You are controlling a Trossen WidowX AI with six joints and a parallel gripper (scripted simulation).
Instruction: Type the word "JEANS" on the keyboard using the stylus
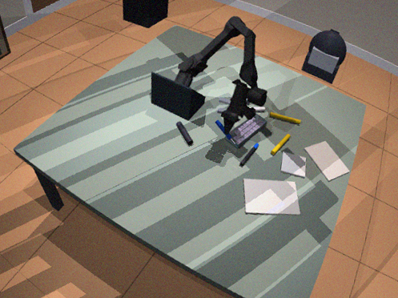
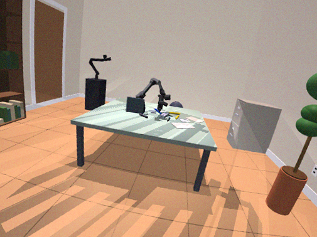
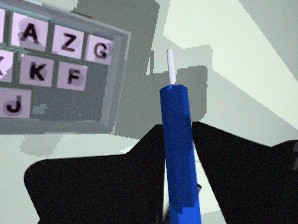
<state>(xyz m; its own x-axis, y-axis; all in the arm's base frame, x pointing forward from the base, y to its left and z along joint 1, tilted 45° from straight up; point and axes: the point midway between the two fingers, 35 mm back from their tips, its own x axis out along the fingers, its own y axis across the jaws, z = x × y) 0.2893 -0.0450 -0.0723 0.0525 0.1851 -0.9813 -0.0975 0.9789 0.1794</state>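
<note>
My gripper tip is 4 cm short of the grey stylus tip, 1 cm to the left of it and 2 cm above it. Round my gripper tip: blue-capped black pen 12 cm ahead, 3 cm to the left, 6 cm below; then blue stylus 1 cm ahead.
</note>
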